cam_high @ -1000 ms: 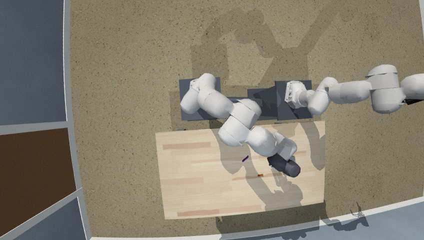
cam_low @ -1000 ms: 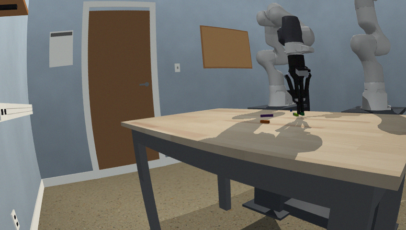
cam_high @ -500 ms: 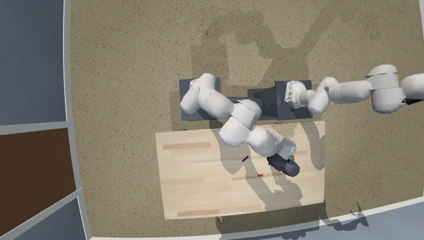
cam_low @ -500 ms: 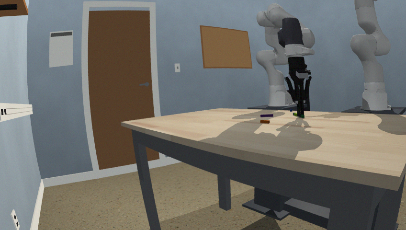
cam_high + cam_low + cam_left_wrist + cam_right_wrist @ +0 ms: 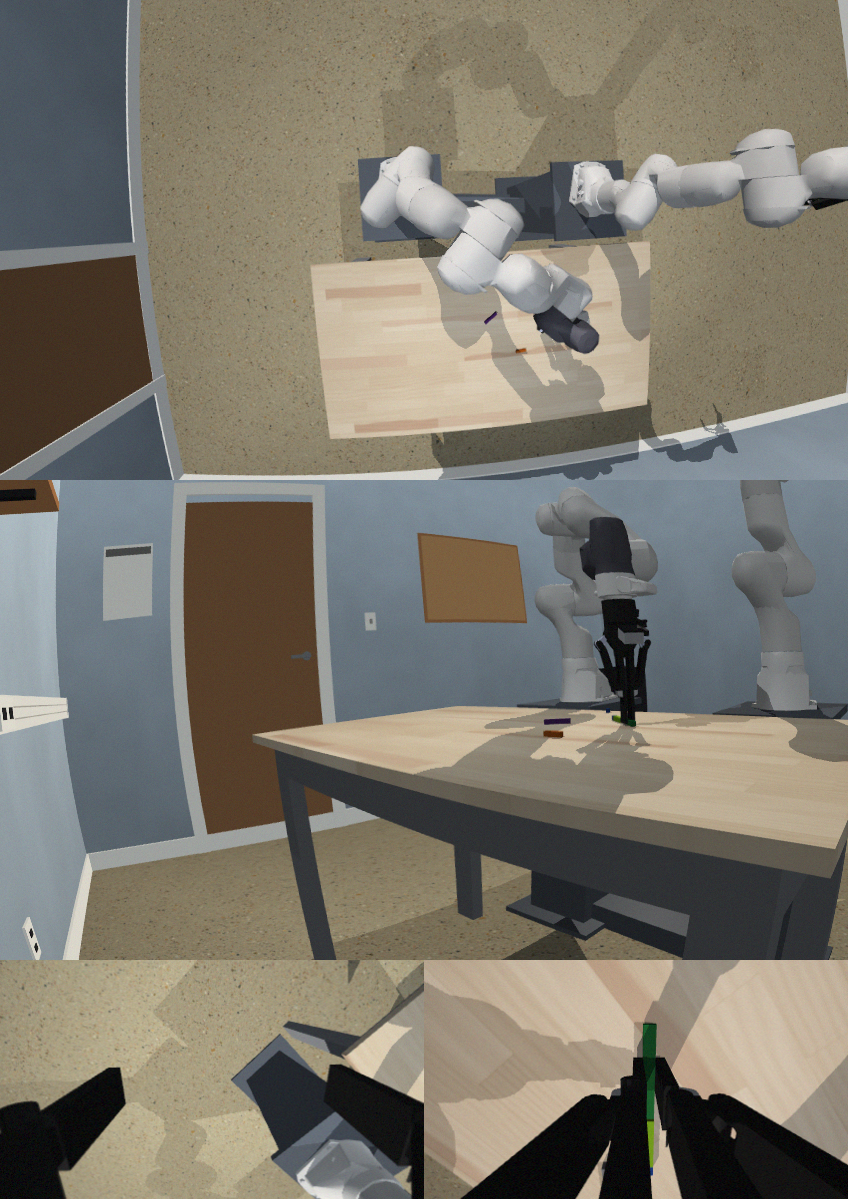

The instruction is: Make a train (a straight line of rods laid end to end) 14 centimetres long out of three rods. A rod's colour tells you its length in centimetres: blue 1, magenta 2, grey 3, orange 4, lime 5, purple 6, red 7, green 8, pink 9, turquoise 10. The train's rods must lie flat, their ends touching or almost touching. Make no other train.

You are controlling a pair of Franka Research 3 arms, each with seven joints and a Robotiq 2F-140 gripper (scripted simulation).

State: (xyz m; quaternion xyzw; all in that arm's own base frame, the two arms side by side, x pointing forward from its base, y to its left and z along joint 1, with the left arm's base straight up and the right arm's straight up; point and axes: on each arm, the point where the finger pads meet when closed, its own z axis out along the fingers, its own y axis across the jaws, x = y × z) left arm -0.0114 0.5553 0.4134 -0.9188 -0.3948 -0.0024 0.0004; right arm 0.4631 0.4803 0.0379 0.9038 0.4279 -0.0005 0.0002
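Now: right hand 3 cm above the green rod. Round my right hand: grey rod: 9 cm behind, 7 cm to the right, 3 cm below; then lime rod: 6 cm to the right, 4 cm behind, 3 cm below; then purple rod: 17 cm to the right, 4 cm ahead, 3 cm below.
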